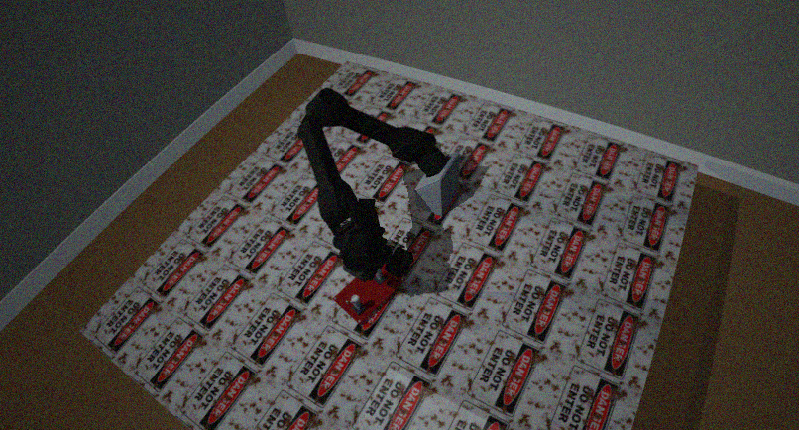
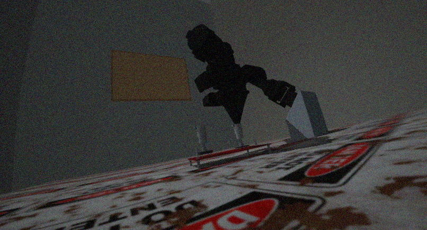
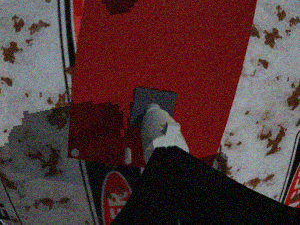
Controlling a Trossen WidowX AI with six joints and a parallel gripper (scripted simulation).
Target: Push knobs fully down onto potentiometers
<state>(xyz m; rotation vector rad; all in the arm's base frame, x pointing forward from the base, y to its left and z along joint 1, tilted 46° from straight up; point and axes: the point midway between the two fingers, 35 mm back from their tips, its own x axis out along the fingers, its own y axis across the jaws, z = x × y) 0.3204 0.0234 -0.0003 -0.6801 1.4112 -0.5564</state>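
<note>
The knob lies 100 mm ahead of my gripper tip and 10 mm below it.
</note>
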